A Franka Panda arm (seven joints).
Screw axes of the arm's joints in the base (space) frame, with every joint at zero. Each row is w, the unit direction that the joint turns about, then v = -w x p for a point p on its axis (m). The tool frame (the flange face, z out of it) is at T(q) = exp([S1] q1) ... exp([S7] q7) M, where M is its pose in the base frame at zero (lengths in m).
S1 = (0, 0, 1, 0, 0, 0)
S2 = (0, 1, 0, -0.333, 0, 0)
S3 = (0, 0, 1, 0, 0, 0)
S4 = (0, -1, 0, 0.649, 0, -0.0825)
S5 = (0, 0, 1, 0, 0, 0)
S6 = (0, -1, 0, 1.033, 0, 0)
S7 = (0, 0, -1, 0, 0.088, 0)
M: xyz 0.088 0 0.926 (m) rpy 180 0 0 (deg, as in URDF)
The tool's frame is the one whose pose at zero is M.
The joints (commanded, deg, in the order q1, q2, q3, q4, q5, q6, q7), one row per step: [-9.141, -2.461, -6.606, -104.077, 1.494, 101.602, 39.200]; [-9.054, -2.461, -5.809, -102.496, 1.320, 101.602, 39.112]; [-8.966, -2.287, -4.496, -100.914, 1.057, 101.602, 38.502]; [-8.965, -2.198, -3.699, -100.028, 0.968, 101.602, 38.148]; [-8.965, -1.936, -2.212, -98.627, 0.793, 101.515, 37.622]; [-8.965, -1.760, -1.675, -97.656, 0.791, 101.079, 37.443]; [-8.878, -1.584, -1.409, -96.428, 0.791, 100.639, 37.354]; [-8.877, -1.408, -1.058, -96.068, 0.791, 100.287, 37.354]
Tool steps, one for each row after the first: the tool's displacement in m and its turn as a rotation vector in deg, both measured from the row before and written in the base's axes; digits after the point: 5 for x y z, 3 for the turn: [0.00474, 0.00731, 0.01333, -0.618, -1.477, 0.997]; [0.00617, 0.01223, 0.01174, -0.692, -1.299, 2.046]; [0.00323, 0.00720, 0.00667, -0.325, -0.753, 1.161]; [0.00553, 0.01364, 0.00924, -0.494, -0.983, 2.031]; [0.00203, 0.00506, 0.00581, -0.108, -0.348, 0.721]; [0.00179, 0.00325, 0.00798, -0.132, -0.600, 0.447]; [0.00113, 0.00337, 0.00074, 0.017, 0.167, 0.357]
